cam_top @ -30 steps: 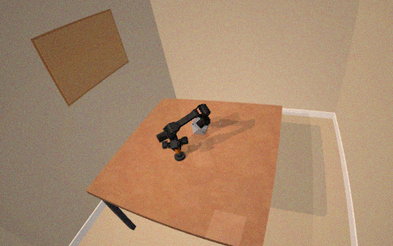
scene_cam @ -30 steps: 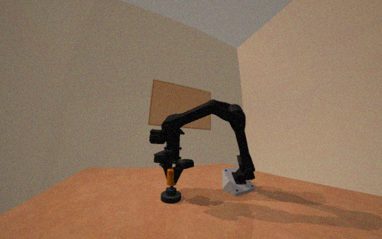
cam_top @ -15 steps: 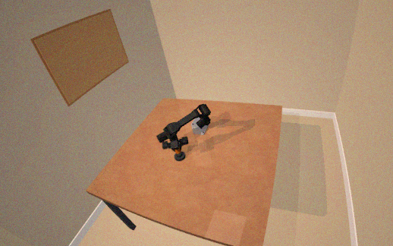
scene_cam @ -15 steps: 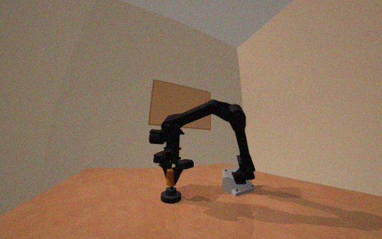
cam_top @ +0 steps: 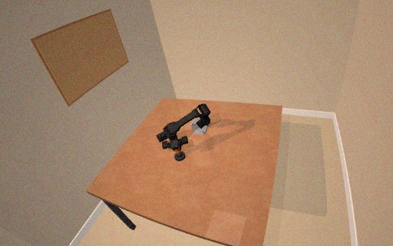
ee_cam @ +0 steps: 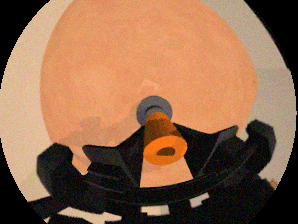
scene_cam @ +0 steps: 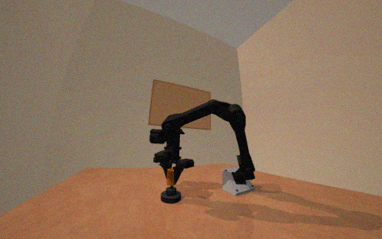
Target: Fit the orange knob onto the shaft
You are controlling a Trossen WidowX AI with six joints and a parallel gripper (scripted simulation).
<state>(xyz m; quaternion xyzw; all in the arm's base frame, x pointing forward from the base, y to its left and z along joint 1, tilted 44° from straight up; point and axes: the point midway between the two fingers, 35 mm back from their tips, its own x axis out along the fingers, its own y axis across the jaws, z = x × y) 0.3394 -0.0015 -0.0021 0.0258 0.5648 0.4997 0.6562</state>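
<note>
The orange knob lies 20 mm above my gripper tip. The rest, counted from my gripper tip: round dark pedestal 40 mm below.
</note>
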